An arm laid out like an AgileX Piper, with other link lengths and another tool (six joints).
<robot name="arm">
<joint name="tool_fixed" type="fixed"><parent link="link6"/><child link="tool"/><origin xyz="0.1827 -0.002 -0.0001" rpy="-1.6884 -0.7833 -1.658"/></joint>
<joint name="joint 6" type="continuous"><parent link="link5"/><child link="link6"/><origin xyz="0.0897 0 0.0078"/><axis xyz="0.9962 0 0.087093"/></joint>
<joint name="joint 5" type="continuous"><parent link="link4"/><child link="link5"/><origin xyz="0 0 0"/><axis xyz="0 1 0"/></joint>
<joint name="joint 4" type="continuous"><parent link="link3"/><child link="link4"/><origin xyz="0.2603 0 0.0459"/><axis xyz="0.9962 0 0.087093"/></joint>
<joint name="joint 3" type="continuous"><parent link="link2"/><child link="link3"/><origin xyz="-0.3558 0 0.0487"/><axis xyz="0 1 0"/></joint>
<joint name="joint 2" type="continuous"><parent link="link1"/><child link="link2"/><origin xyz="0 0 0"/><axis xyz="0 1 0"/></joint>
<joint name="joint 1" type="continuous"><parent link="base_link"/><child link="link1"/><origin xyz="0 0 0.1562"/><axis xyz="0 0 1"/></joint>
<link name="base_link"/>
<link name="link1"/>
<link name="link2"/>
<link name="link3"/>
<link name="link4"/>
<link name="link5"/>
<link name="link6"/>
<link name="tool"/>
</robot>
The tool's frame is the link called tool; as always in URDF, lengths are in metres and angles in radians. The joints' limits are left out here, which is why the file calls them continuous.
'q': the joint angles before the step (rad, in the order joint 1, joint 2, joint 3, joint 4, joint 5, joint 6). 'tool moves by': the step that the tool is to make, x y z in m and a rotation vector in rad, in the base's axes. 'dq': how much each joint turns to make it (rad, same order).
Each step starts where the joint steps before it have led.
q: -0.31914, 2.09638, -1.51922, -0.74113, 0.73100, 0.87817
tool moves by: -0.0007, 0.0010, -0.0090, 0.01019, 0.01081, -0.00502
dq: -0.00036, 0.01486, -0.00007, 0.00584, -0.00024, 0.00256
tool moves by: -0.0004, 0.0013, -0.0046, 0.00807, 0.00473, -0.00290
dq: 0.00001, 0.00673, 0.00015, 0.00730, -0.00020, -0.00067
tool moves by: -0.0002, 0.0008, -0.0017, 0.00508, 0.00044, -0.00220
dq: -0.00032, 0.00185, 0.00037, 0.00541, -0.00059, -0.00054
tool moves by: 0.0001, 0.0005, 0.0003, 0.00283, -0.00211, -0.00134
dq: -0.00027, -0.00111, -0.00028, 0.00424, -0.00026, -0.00107
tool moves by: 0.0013, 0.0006, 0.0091, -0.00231, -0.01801, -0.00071
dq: 0.00057, -0.01668, 0.00009, 0.00322, -0.00130, 0.00058
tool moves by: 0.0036, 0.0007, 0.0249, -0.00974, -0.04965, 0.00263
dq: 0.00022, -0.04423, 0.00021, 0.00428, -0.00797, 0.00035
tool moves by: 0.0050, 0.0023, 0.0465, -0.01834, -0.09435, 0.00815
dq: 0.00028, -0.08093, 0.00016, 0.00770, -0.01893, 0.00043
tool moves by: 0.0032, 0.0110, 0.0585, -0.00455, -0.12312, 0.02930
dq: 0.00038, -0.10705, 0.00315, 0.04879, -0.03523, -0.03268
